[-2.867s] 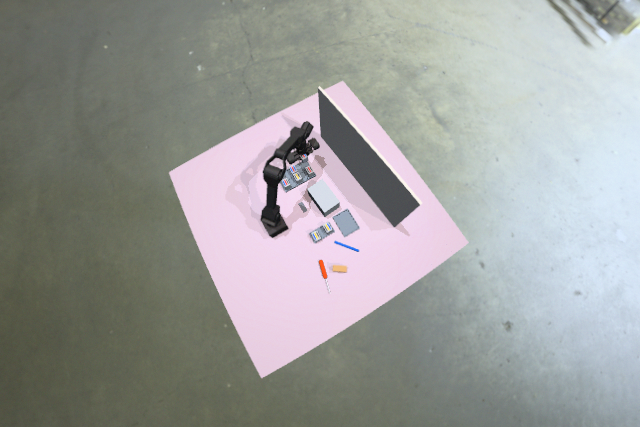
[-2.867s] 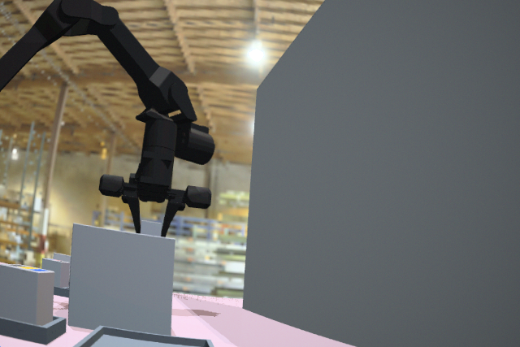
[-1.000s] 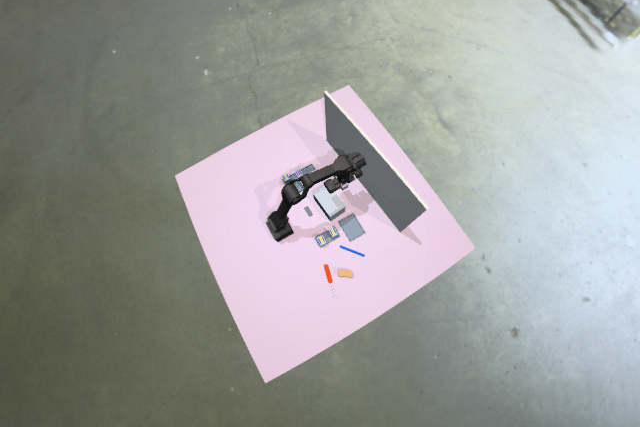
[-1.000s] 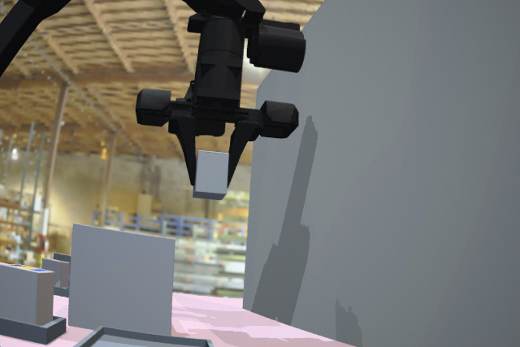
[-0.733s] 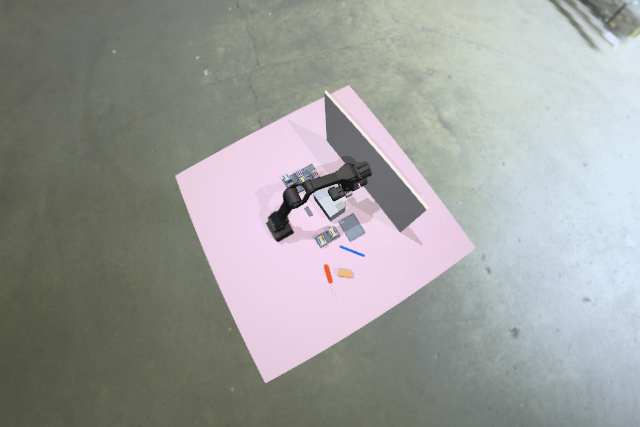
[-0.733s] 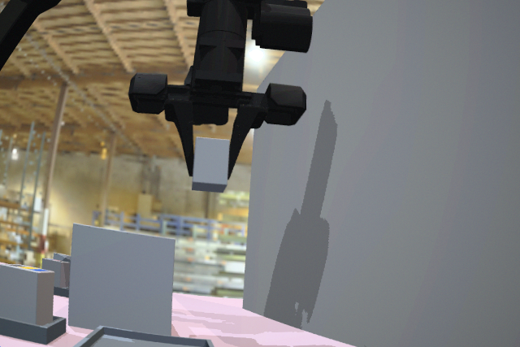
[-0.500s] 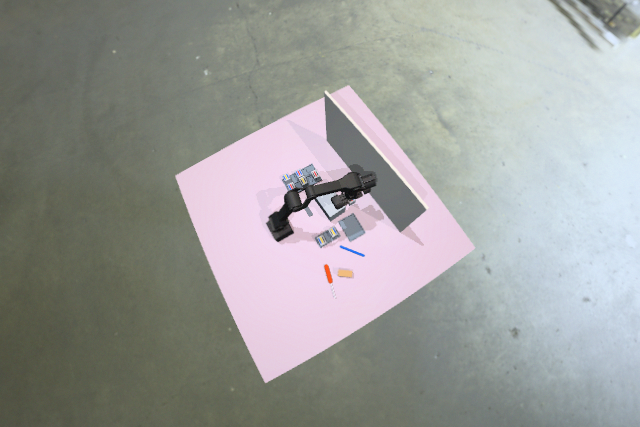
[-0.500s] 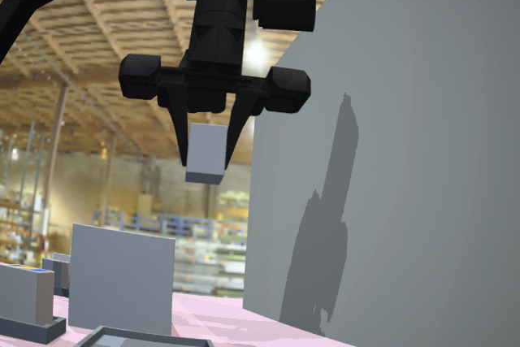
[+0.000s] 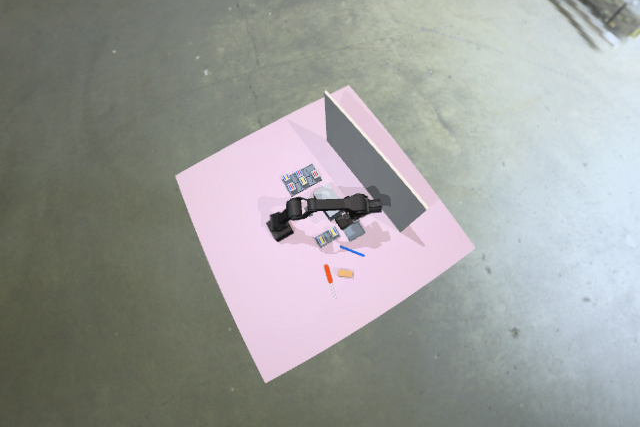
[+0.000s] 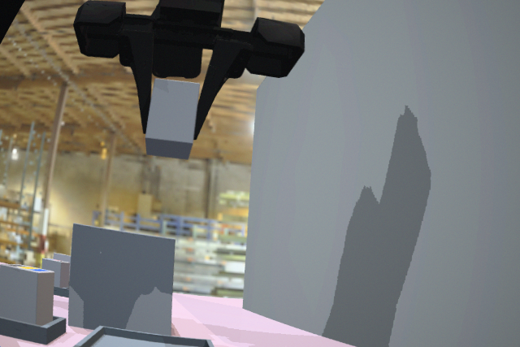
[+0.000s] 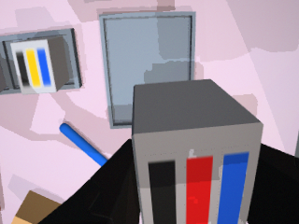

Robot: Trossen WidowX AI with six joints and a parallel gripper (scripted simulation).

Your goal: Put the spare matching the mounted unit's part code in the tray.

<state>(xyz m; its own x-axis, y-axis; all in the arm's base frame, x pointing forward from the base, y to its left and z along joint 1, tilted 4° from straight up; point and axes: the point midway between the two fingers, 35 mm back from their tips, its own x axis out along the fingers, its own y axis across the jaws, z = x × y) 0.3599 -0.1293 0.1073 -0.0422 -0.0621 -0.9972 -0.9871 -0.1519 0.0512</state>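
Right now my gripper tip is 170 mm above the grey tray and 10 mm to the left of it. Also, from my gripper tip: holder: 160 mm below, 140 mm behind; then mounted unit: 170 mm to the left, 120 mm below, 70 mm behind; then blue pen: 160 mm below, 120 mm to the right, 50 mm behind.
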